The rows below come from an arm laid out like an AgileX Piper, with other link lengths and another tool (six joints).
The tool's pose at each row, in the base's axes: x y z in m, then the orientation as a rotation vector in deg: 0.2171 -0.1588 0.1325 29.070 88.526 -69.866; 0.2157 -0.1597 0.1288 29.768 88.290 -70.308; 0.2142 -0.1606 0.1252 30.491 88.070 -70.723; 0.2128 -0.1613 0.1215 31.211 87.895 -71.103; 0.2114 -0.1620 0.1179 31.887 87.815 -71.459; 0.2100 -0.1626 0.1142 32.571 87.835 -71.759; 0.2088 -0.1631 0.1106 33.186 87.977 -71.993; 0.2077 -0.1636 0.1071 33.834 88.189 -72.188
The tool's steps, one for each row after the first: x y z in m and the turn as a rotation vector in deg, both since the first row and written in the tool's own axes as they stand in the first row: 0.0041 0.0001 -0.0001 0.683 0.227 0.136; 0.0081 0.0001 -0.0003 1.356 0.480 0.292; 0.0121 0.0003 -0.0006 1.991 0.765 0.446; 0.0160 0.0005 -0.0009 2.559 1.099 0.554; 0.0199 0.0007 -0.0013 3.063 1.509 0.656; 0.0237 0.0011 -0.0017 3.453 1.969 0.715; 0.0274 0.0016 -0.0020 3.811 2.497 0.782
